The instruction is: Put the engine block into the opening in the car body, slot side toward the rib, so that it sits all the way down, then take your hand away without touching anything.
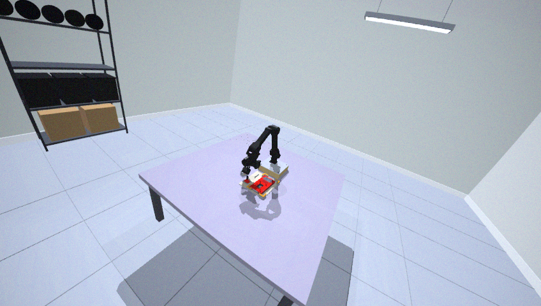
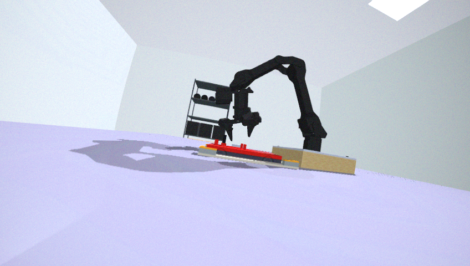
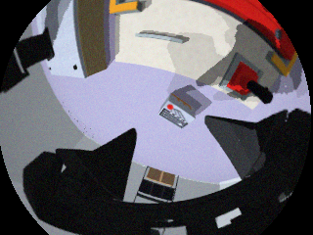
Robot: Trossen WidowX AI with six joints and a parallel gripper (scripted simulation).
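Now: the grey engine block 10 mm to the right of my gripper tip and 50 mm below it.
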